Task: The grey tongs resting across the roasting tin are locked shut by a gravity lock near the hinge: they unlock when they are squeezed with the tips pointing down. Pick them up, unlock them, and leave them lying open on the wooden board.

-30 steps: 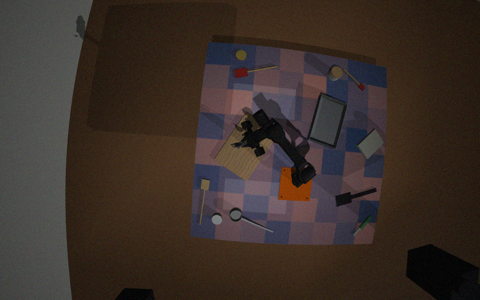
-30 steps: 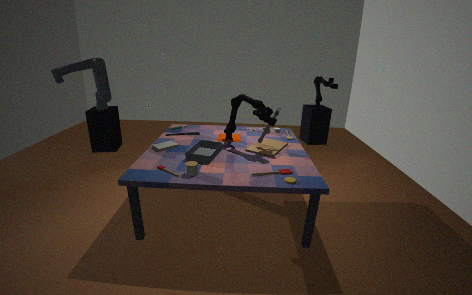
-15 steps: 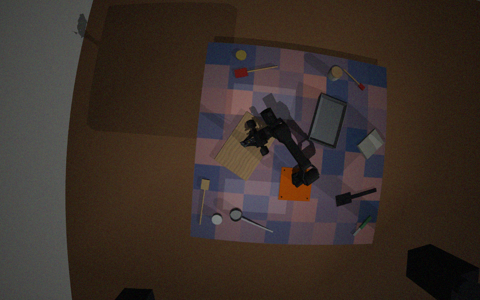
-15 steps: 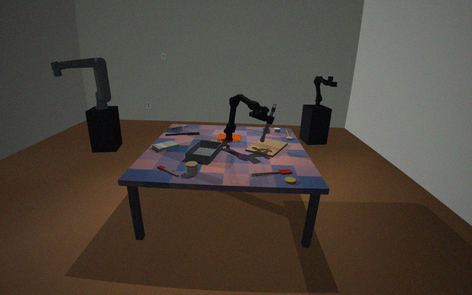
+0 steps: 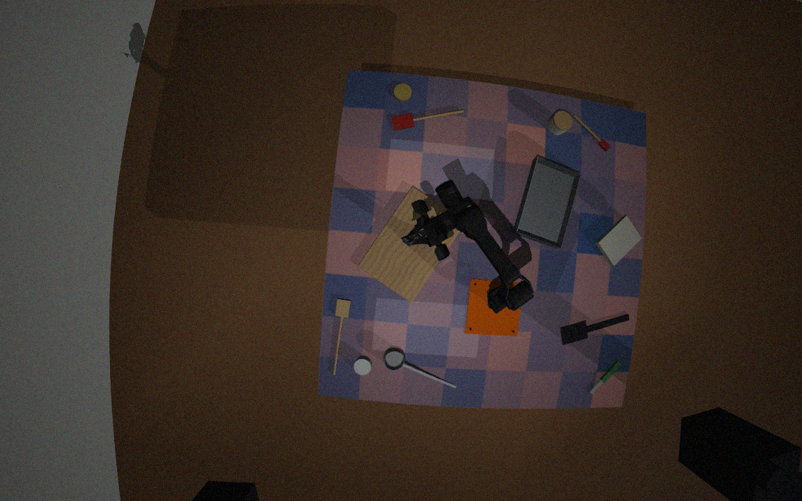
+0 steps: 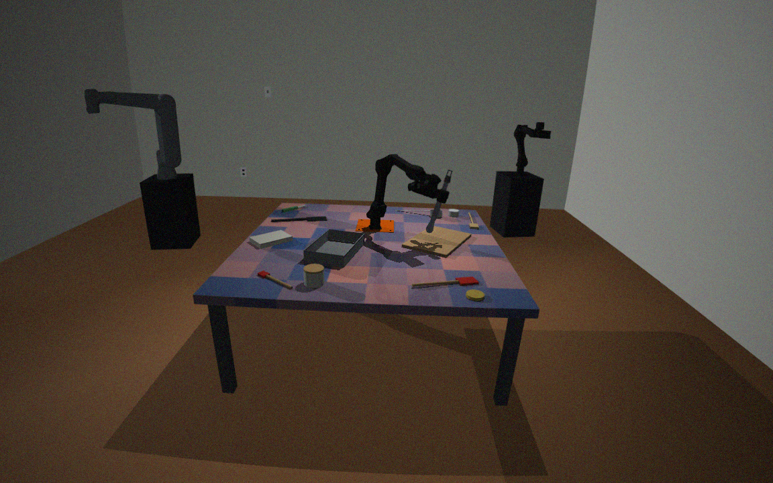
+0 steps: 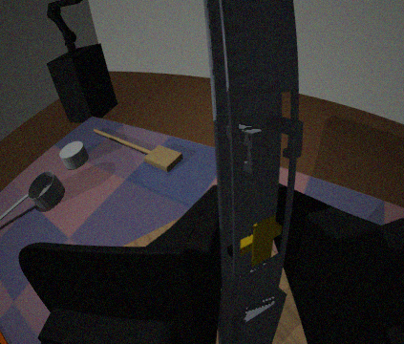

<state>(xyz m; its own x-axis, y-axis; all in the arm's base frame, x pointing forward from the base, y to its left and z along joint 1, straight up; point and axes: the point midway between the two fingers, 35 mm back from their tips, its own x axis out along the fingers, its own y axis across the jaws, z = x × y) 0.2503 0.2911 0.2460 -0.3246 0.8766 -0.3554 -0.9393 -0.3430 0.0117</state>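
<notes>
The yellow lock piece lies 30 mm to the right of my gripper tip, 10 mm ahead of it and 10 mm above it. From my gripper tip the other things lie so: red spatula: 470 mm ahead, 230 mm below, 110 mm to the right; then grey roasting tin: 560 mm to the right, 210 mm below, 100 mm ahead; then wooden board: 230 mm below, 20 mm to the right, 10 mm behind.
</notes>
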